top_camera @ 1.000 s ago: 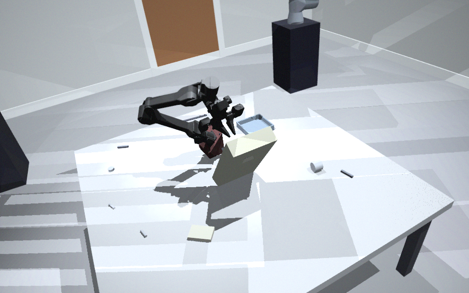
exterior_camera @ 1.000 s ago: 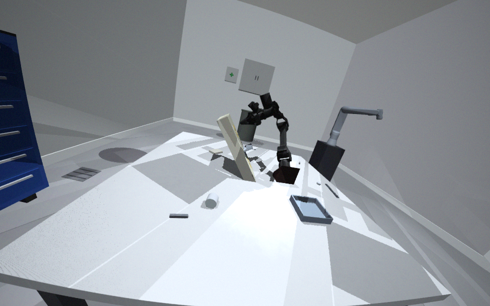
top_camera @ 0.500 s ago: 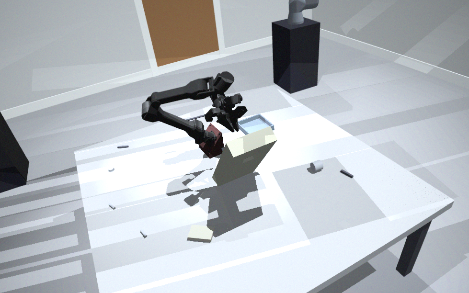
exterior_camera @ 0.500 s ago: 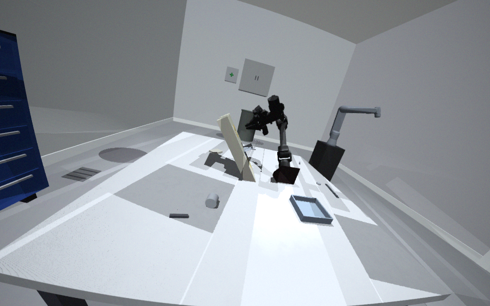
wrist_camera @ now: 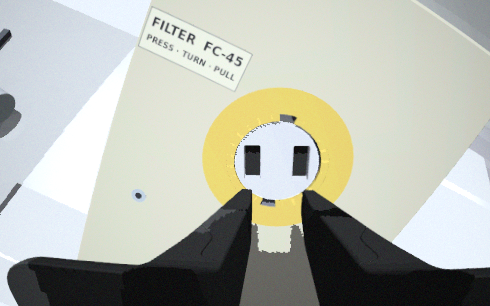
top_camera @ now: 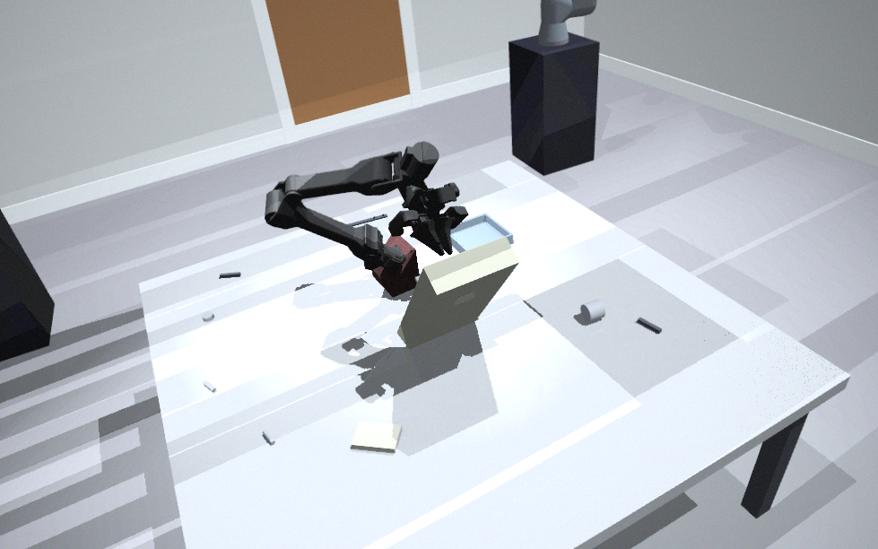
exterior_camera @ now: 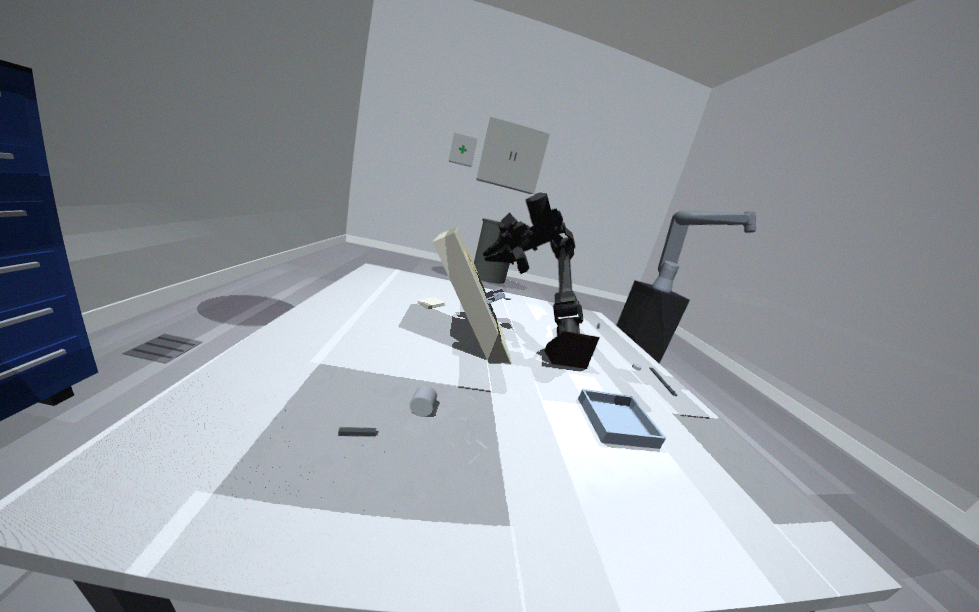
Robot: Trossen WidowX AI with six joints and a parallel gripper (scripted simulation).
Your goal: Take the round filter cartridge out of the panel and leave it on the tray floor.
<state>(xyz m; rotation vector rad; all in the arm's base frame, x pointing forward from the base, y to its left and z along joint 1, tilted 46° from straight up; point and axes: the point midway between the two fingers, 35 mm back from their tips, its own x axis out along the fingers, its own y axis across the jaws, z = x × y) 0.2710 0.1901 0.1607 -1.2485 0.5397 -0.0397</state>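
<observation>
Now: gripper tip 50 mm short of the round white filter cartridge and 30 mm above it. Round my gripper tip: cream service panel: 110 mm below; tray: 390 mm behind, 260 mm to the left, 260 mm below.
</observation>
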